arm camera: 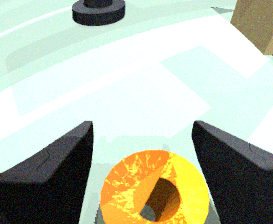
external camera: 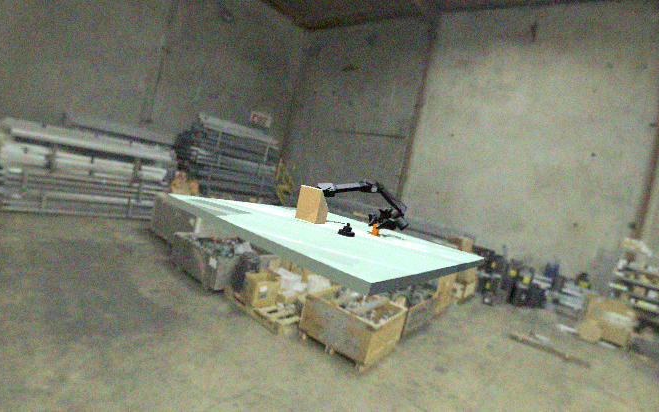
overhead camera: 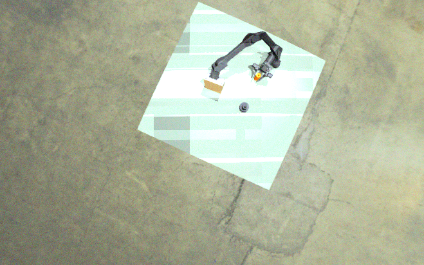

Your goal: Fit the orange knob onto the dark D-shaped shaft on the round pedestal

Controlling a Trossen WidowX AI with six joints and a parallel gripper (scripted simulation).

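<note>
The orange knob is 10 mm ahead of my gripper tip, 40 mm to the left of it and 20 mm below it. The rest, counted from my gripper tip: round pedestal (10 mm behind, 240 mm to the right, 10 mm below).
</note>
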